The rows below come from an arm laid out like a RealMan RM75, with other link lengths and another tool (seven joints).
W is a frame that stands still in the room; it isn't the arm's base.
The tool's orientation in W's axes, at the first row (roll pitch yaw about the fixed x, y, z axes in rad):
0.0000, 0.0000, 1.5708
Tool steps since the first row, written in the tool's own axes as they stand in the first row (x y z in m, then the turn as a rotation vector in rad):
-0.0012, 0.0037, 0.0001, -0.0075, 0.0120, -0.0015
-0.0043, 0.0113, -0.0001, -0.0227, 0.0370, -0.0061
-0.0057, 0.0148, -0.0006, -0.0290, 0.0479, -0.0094
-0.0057, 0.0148, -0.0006, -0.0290, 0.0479, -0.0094
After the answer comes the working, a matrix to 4 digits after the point.
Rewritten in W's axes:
-0.0037, -0.0012, 0.0001, -0.0120, -0.0075, -0.0015
-0.0113, -0.0043, -0.0001, -0.0370, -0.0227, -0.0061
-0.0148, -0.0057, -0.0006, -0.0479, -0.0290, -0.0094
-0.0148, -0.0057, -0.0006, -0.0479, -0.0290, -0.0094

The tool's axes in the first row as the columns of a matrix, in W's axes (rounded; the answer above uses it unrounded):
0.0000, -1.0000, 0.0000
1.0000, 0.0000, 0.0000
0.0000, 0.0000, 1.0000

